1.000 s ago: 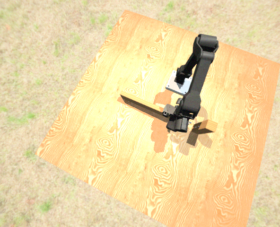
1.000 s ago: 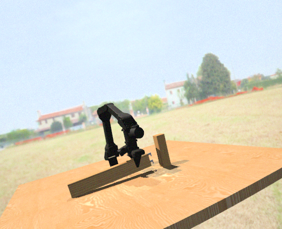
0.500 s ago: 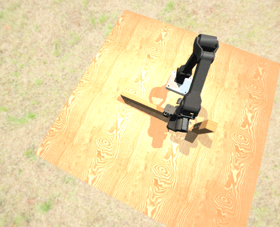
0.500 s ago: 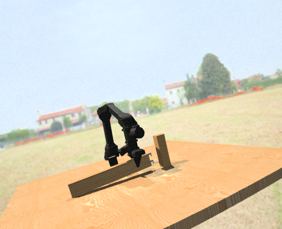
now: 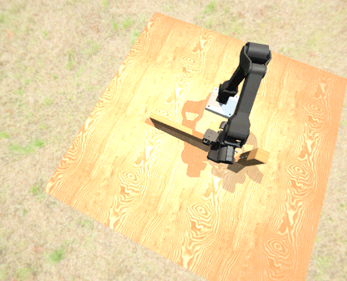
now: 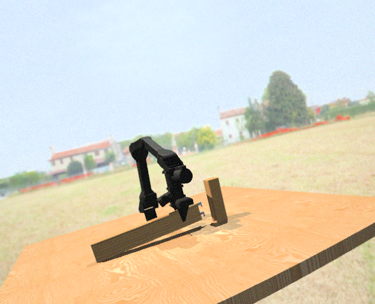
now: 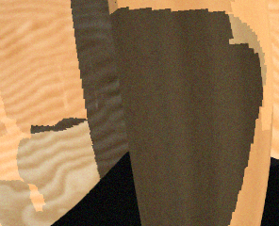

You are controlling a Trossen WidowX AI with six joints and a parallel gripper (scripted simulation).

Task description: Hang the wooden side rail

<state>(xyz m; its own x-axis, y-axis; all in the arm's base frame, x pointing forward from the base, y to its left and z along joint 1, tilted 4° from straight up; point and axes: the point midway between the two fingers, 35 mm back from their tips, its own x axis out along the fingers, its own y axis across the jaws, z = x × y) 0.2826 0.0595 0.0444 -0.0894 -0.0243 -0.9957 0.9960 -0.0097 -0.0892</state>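
My gripper tip is 160 mm to the right of the headboard post and 40 mm below it.
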